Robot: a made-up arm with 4 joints. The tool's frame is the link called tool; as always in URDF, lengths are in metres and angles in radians. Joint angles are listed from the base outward. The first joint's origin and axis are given. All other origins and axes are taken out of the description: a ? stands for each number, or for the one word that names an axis. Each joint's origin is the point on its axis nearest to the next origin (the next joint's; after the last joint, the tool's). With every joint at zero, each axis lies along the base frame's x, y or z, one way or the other. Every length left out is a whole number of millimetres.
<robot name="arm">
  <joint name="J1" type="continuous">
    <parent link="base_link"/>
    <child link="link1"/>
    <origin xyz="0 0.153 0.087"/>
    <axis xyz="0 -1 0"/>
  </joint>
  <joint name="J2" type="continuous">
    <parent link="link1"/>
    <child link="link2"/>
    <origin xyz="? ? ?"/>
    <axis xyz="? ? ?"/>
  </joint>
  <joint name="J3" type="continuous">
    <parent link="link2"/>
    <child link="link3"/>
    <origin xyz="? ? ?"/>
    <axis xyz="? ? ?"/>
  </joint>
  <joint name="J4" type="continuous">
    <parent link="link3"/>
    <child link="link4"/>
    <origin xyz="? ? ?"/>
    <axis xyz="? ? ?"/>
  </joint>
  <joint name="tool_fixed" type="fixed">
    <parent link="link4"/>
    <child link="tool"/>
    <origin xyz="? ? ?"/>
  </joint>
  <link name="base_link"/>
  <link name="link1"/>
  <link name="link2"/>
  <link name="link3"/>
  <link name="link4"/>
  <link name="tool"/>
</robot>
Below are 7 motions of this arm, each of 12 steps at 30 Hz.
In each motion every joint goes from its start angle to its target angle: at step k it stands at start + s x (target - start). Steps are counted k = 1, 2, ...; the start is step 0. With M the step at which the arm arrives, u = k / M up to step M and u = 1 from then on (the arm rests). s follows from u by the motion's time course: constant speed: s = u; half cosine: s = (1 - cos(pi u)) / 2; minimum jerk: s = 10 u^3 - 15 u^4 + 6 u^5.
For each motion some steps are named. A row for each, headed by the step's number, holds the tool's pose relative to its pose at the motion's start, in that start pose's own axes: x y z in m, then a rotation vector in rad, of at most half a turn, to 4 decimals.
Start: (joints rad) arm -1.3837 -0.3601 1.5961 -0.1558
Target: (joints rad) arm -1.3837 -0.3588 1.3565 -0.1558
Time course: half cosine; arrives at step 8
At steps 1, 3, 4, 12:
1: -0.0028 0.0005 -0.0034 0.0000 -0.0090 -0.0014
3: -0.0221 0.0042 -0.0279 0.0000 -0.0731 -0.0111
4: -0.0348 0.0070 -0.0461 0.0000 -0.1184 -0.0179
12: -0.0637 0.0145 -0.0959 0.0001 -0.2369 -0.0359

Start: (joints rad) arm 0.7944 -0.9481 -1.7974 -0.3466
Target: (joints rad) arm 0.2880 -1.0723 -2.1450 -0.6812
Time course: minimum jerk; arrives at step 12
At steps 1, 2, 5, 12:
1: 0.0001 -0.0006 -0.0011 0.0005 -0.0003 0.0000
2: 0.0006 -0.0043 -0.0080 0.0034 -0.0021 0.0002
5: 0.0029 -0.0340 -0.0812 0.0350 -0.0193 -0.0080
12: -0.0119 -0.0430 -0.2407 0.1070 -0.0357 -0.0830

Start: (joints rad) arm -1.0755 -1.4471 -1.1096 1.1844
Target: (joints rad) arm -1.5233 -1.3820 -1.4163 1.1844
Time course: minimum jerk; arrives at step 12
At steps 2, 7, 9, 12:
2: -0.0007 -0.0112 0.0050 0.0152 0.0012 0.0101
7: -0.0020 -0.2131 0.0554 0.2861 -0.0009 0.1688
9: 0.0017 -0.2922 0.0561 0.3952 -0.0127 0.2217
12: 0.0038 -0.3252 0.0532 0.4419 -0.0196 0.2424

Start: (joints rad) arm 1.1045 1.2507 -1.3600 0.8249
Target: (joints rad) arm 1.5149 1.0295 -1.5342 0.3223
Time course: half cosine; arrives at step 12
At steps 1, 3, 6, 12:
1: -0.0009 -0.0049 0.0014 -0.0029 0.0002 0.0072
3: -0.0075 -0.0428 0.0105 -0.0243 -0.0015 0.0624
6: -0.0190 -0.1505 0.0231 -0.0802 -0.0335 0.2117
12: -0.0171 -0.3065 0.0081 -0.1496 -0.1446 0.4059

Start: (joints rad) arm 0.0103 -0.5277 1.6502 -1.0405
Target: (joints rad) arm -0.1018 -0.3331 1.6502 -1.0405
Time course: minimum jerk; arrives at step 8
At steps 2, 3, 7, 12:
2: 0.0050 -0.0079 -0.0018 -0.0073 -0.0118 0.0186
3: 0.0138 -0.0209 -0.0045 -0.0190 -0.0313 0.0498
7: 0.0551 -0.0718 -0.0132 -0.0613 -0.1106 0.1811
12: 0.0561 -0.0729 -0.0134 -0.0621 -0.1124 0.1842

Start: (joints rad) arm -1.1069 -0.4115 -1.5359 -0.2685
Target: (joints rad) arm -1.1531 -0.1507 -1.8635 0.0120
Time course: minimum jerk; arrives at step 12
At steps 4, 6, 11, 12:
4: -0.0267 0.0243 -0.0161 0.0625 -0.0451 -0.0673
6: -0.0597 0.0626 -0.0384 0.1415 -0.1134 -0.1562
11: -0.1044 0.1379 -0.0770 0.2552 -0.2448 -0.2944
12: -0.1048 0.1388 -0.0774 0.2562 -0.2462 -0.2957

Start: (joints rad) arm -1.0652 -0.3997 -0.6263 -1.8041
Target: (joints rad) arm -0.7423 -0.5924 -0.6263 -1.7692
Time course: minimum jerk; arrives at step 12
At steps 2, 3, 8, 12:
2: -0.0041 0.0022 0.0029 -0.0069 0.0021 -0.0103
3: -0.0118 0.0066 0.0086 -0.0204 0.0062 -0.0300
8: -0.0836 0.0575 0.0711 -0.1638 0.0553 -0.2202
12: -0.1030 0.0756 0.0919 -0.2103 0.0733 -0.2749

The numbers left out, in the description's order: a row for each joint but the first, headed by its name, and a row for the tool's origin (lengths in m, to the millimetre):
J2: xyz -0.136 0 0.103, axis 1 0 0
J3: xyz 0 -0.233 -0.024, axis 0 1 0
J4: xyz -0.371 0 0.284, axis 1 0 0
tool: xyz 0 0.034 0.036

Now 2 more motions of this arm.
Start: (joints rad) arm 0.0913 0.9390 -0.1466 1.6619
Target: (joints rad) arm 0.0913 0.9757 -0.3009 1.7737
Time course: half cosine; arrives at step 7
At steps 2, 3, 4, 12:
2: -0.0092 -0.0134 0.0034 0.0279 0.0018 0.0290
3: -0.0187 -0.0279 0.0068 0.0575 0.0043 0.0599
4: -0.0286 -0.0444 0.0103 0.0903 0.0075 0.0941
12: -0.0447 -0.0742 0.0158 0.1474 0.0145 0.1539

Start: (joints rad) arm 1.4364 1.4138 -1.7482 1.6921
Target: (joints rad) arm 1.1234 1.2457 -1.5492 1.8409
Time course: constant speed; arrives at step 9
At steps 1, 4, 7, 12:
1: 0.0157 0.0136 -0.0065 -0.0142 0.0203 -0.0307
4: 0.0651 0.0515 -0.0329 -0.0595 0.0733 -0.1279
7: 0.1177 0.0836 -0.0693 -0.1087 0.1138 -0.2312
12: 0.1540 0.1008 -0.0987 -0.1438 0.1336 -0.3028

